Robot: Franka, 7 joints.
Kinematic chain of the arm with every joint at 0, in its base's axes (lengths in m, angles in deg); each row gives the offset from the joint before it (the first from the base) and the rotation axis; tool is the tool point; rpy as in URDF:
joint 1: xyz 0 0 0.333 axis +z
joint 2: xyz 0 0 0 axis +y
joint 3: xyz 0 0 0.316 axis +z
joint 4: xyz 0.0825 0 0 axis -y
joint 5: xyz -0.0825 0 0.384 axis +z
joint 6: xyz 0 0 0 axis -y
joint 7: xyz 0.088 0 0 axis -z
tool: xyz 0 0 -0.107 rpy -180 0 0
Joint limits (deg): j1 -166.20..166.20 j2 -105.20..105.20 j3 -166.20..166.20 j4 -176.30..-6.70 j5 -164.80..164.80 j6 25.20..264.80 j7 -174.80..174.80
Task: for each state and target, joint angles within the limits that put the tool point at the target. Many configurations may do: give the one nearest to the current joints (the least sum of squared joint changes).
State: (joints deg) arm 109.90 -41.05 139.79 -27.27 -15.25 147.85 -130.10
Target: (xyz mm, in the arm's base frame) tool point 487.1 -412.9 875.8
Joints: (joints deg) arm 138.69 -48.66 140.32 -6.70 -17.41 165.99 -130.10
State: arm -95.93 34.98 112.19 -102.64 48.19 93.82 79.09
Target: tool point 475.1 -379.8 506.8
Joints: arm -109.68 48.14 83.49 -98.72 46.04 101.57 79.09
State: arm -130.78 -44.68 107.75 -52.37 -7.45 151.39 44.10
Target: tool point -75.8 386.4 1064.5
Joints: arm -81.66 -27.95 108.70 -6.70 -7.80 174.12 44.10
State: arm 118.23 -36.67 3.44 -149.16 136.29 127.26 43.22
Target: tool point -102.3 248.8 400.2
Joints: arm 113.43 -60.28 0.40 -176.30 137.06 144.44 43.22
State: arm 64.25 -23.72 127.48 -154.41 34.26 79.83 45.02
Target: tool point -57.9 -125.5 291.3
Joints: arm 72.20 6.71 135.53 -171.87 35.43 45.99 45.02
